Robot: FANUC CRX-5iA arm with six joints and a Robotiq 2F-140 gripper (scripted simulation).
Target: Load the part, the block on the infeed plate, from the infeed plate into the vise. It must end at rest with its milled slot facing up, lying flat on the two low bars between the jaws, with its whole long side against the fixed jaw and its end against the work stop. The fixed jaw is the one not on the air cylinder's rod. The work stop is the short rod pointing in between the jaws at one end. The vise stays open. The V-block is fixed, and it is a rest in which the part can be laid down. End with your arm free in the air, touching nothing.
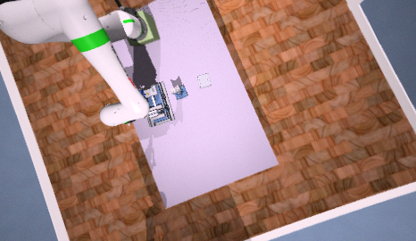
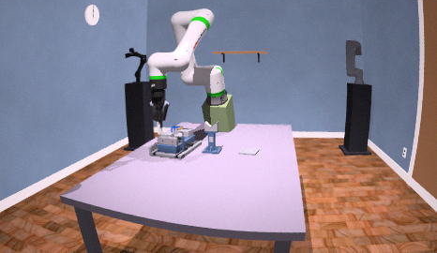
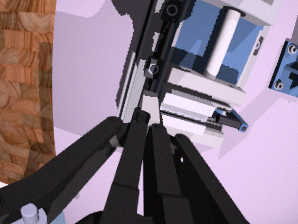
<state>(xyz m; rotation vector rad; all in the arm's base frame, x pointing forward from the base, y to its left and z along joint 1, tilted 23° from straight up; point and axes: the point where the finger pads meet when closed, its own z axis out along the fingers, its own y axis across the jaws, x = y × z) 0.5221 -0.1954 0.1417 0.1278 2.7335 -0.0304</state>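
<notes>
The part is 5 cm to the left of my hand and 4 cm below it. The rest, counted from my hand: air cylinder rod: 8 cm behind, 7 cm to the left, 6 cm below.
</notes>
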